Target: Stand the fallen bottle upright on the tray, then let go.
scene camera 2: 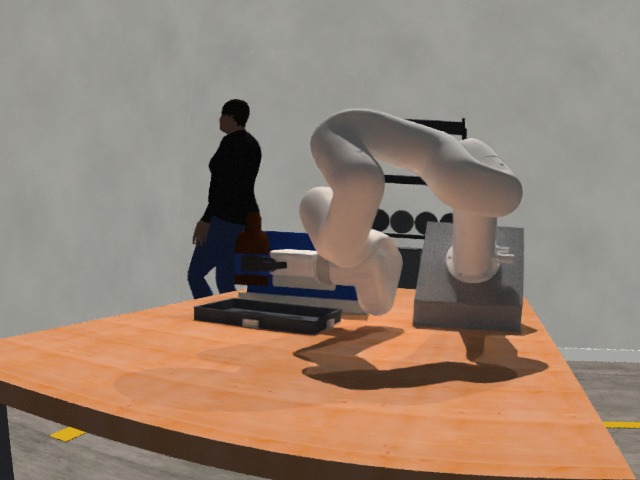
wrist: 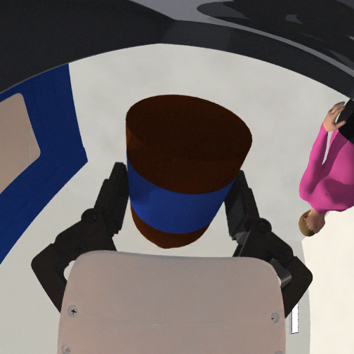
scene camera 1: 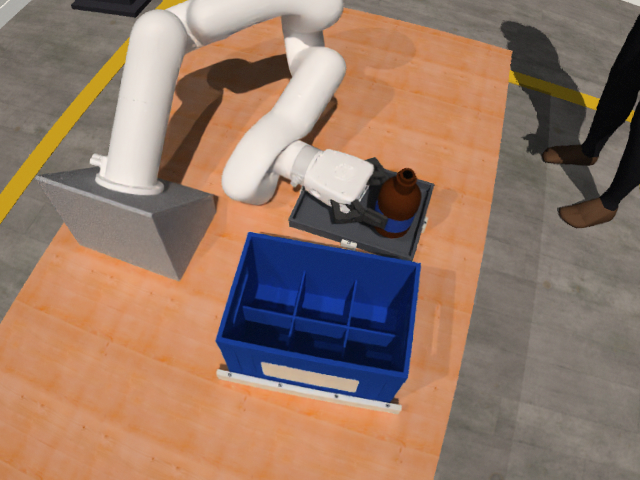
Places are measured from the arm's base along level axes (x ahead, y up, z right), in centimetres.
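Pixels of known places: gripper, fingertip midpoint: (scene camera 2: 252, 261); arm's base, link origin: (scene camera 2: 473, 261) (scene camera 1: 129, 185).
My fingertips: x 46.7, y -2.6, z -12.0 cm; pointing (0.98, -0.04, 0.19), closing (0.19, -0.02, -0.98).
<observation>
Ahead of a thing's pixels: the offset from my fingertips to its top centre. "*": to the spot under its first point.
The brown bottle {dx +0.2, dy +10.6, dz +0.2 cm} (scene camera 1: 399, 200) (scene camera 2: 253, 241) (wrist: 172, 172) with a blue label band is upright, neck up, over the right part of the tray in scene camera 1. In scene camera 2 its base is a little above the rim of the dark grey tray {dx -6.4, dy -8.8, dz -6.0 cm} (scene camera 1: 315, 212) (scene camera 2: 284, 324), with a gap between. My gripper (scene camera 1: 385, 199) (scene camera 2: 250, 264) (wrist: 178, 179) lies level and is shut on the bottle, one black finger on each side at the label. The wrist view shows the bottle's dark base; its neck is hidden there.
A blue crate {dx -6.5, dy +6.2, dz +24.3 cm} (scene camera 1: 237, 353) (scene camera 2: 289, 240) (wrist: 55, 100) with compartments stands beside the tray, with a pale strip {* dx -5.1, dy -8.3, dz +34.1 cm} (scene camera 1: 310, 391) along its far side from the tray. The grey wedge base (scene camera 1: 129, 232) (scene camera 2: 467, 315) carries the arm. A person (scene camera 2: 235, 175) stands beyond the table.
</observation>
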